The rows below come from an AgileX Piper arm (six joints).
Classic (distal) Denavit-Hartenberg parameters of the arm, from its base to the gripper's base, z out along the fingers. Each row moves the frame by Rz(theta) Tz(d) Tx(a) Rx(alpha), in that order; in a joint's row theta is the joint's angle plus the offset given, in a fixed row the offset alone. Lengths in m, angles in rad.
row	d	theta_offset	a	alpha
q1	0.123	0	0	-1.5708
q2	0	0.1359	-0.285	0
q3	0	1.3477	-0.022	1.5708
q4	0.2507	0	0	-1.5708
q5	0	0	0	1.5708
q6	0.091	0	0	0
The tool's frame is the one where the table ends.
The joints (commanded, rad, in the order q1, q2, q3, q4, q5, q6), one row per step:
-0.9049 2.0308 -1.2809 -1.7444 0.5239 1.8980
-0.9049 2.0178 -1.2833 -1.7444 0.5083 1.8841
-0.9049 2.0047 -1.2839 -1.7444 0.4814 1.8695
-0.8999 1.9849 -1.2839 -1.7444 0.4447 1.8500
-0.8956 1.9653 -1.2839 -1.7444 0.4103 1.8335
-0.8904 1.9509 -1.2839 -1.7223 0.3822 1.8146
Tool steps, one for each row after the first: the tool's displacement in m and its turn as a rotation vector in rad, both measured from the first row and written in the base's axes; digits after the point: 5 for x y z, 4 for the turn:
0.00100 0.00069 0.00577 -0.0053 -0.0029 0.0186
0.00265 0.00203 0.01069 -0.0040 -0.0082 0.0466
0.00649 0.00544 0.01807 -0.0041 -0.0160 0.0899
0.00979 0.00883 0.02550 -0.0057 -0.0252 0.1296
0.01274 0.01229 0.03028 0.0031 -0.0420 0.1541

